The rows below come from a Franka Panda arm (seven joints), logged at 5 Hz.
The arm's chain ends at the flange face. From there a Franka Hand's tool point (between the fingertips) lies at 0.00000 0.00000 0.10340 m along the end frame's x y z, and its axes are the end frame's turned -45 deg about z.
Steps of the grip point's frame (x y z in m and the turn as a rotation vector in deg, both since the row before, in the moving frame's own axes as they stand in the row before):
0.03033, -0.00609, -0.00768, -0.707, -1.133, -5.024
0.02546, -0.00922, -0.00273, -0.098, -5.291, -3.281
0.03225, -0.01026, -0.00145, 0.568, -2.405, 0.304
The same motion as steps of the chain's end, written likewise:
0.01758, -0.02812, -0.00765, -1.301, -0.301, -5.024
0.01790, -0.03158, -0.00229, -3.811, -3.672, -3.281
0.01935, -0.03239, -0.00135, -1.299, -2.102, 0.304

